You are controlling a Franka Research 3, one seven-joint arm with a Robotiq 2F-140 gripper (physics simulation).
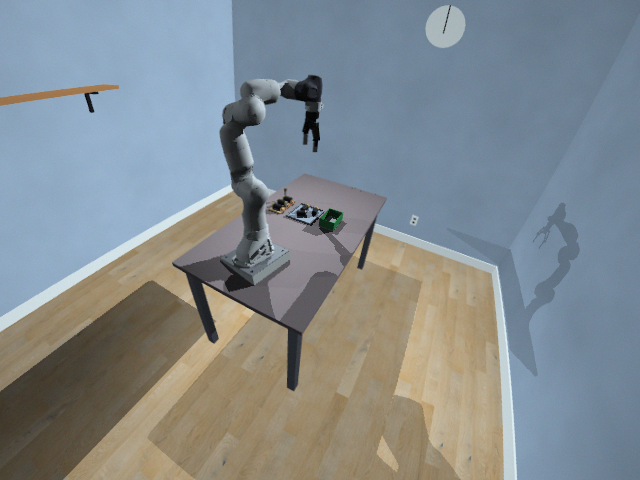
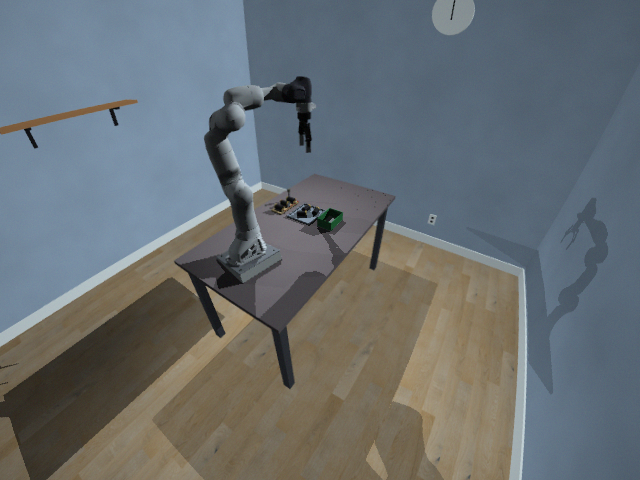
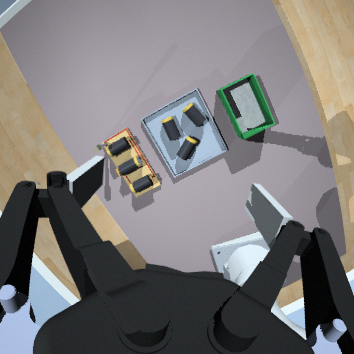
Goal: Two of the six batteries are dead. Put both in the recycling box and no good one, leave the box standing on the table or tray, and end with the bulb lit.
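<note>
My gripper point(image 1: 310, 146) point(image 2: 305, 147) point(image 3: 177, 183) is open and empty, high above the table and pointing down. Three dark batteries with yellow ends, one point(image 3: 170, 128), another point(image 3: 194, 115) and a third point(image 3: 188, 148), lie apart in the blue-grey tray point(image 3: 201, 164). Three more batteries, one point(image 3: 118, 146), another point(image 3: 129, 165) and a third point(image 3: 142, 184), sit in a row in the yellow holder point(image 3: 138, 194). The green recycling box point(image 1: 330, 220) point(image 2: 329, 220) point(image 3: 259, 130) stands upright on the table beside the tray, with a pale floor and no battery showing. The bulb point(image 3: 97, 148) is small at the holder's end; I cannot tell whether it is lit.
The table point(image 1: 289, 248) point(image 2: 294, 253) point(image 3: 100, 65) carries the arm's base point(image 1: 258, 266) point(image 2: 253, 263) point(image 3: 220, 250) at its near end. The holder, the tray and the box stand in a row across it. A wooden shelf point(image 1: 62, 94) point(image 2: 72, 114) is on the left wall.
</note>
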